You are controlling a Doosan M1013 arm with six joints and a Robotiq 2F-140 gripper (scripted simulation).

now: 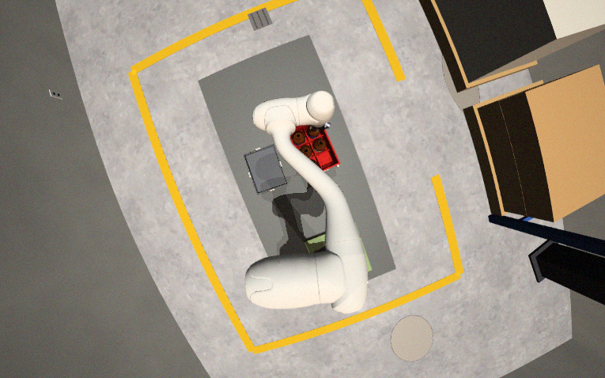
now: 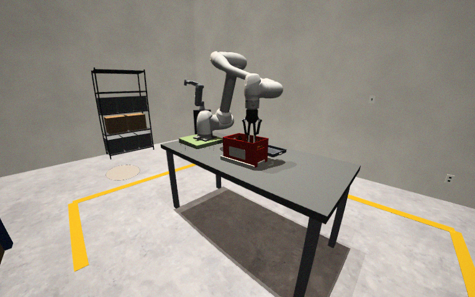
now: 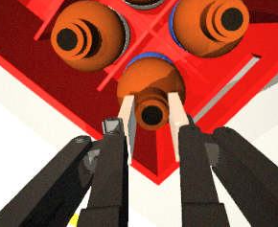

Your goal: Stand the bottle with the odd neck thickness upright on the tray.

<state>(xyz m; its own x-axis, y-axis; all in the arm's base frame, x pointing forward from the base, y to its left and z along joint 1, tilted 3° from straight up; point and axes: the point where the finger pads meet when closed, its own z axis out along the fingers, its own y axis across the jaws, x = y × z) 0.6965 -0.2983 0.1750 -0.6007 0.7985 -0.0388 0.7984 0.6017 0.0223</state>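
Now: hand 100 mm above the red crate, 80 mm past it and 60 mm to the right of it. From my hand the other things lie so: dark grey tray (360 mm to the left, 170 mm below, 30 mm behind).
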